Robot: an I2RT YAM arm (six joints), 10 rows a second.
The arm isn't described. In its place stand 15 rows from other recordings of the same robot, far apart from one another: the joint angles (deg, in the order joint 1, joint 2, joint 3, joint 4, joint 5, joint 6), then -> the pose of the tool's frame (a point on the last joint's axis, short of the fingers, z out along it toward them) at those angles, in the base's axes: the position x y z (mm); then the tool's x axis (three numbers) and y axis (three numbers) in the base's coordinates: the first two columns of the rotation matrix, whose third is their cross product.
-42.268, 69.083, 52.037, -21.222, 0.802, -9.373 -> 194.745 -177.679 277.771 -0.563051 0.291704 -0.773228 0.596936 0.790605 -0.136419
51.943, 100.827, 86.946, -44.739, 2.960, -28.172 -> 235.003 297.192 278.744 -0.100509 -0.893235 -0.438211 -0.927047 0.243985 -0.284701
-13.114, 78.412, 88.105, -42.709, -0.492, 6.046 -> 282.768 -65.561 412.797 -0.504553 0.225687 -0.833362 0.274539 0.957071 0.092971
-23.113, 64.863, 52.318, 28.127, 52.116, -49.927 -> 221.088 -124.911 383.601 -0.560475 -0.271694 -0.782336 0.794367 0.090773 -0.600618
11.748, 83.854, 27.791, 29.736, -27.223, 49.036 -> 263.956 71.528 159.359 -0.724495 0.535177 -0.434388 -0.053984 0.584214 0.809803
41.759, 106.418, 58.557, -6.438, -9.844, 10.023 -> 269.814 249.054 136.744 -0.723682 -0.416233 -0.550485 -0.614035 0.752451 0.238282
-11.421, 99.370, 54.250, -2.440, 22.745, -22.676 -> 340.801 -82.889 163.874 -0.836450 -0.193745 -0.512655 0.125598 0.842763 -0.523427
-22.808, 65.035, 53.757, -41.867, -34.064, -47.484 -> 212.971 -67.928 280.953 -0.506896 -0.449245 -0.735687 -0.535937 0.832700 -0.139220
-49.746, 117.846, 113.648, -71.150, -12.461, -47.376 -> 276.972 -315.238 283.612 -0.945735 0.005096 -0.324899 0.020757 0.998782 -0.044755
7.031, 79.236, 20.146, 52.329, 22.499, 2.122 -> 253.929 17.592 180.890 -0.106985 0.021273 -0.994033 0.268204 0.963327 -0.008250
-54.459, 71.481, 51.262, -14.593, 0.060, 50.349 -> 160.853 -225.231 272.891 0.415134 0.743440 -0.524367 0.775053 0.012815 0.631767
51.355, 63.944, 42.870, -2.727, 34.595, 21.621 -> 171.125 181.654 276.872 -0.351652 0.045900 -0.935005 -0.203247 0.971229 0.124119
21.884, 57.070, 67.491, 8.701, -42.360, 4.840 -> 177.910 97.312 471.269 0.229811 0.159496 -0.960077 -0.888713 0.436496 -0.140214
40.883, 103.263, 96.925, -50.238, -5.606, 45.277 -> 293.315 258.526 311.715 -0.935756 0.125192 -0.329679 -0.038651 0.892823 0.448746
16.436, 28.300, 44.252, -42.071, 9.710, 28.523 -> 102.003 23.831 315.659 -0.434812 0.362454 -0.824357 0.084208 0.927777 0.363510
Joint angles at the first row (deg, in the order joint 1, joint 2, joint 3, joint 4, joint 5, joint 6):
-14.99 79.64 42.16 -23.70 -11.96 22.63
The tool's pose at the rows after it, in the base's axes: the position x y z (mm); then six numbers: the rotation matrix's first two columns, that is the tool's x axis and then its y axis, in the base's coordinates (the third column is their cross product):
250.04 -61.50 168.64 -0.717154 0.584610 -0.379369 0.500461 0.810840 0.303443
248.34 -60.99 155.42 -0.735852 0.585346 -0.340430 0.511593 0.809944 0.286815
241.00 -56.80 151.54 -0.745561 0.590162 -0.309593 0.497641 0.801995 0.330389
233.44 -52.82 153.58 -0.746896 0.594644 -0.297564 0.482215 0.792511 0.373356
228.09 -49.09 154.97 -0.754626 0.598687 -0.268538 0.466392 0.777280 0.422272
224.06 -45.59 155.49 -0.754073 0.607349 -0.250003 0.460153 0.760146 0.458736
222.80 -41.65 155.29 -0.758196 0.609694 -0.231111 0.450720 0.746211 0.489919
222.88 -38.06 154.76 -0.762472 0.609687 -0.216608 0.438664 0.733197 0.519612
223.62 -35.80 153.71 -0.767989 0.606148 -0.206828 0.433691 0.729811 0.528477
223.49 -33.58 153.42 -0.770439 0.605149 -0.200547 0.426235 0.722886 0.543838
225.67 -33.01 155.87 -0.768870 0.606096 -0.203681 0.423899 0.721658 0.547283
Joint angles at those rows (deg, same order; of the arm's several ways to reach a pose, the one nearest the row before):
-15.03 81.08 41.69 -22.79 -8.77 22.53
-15.00 83.08 40.59 -22.43 -8.65 22.29
-14.94 81.94 38.68 -22.33 -11.74 22.71
-14.87 79.59 37.12 -22.63 -14.38 23.30
-14.81 78.10 36.25 -23.53 -17.76 23.90
-14.55 76.85 35.30 -23.56 -19.95 25.08
-13.95 76.40 34.79 -23.34 -21.90 26.15
-13.33 76.29 34.38 -22.64 -23.75 27.14
-12.82 76.60 34.33 -22.42 -24.38 27.51
-12.41 76.46 34.03 -21.91 -25.31 28.08
-12.15 76.52 34.61 -22.00 -25.32 28.46

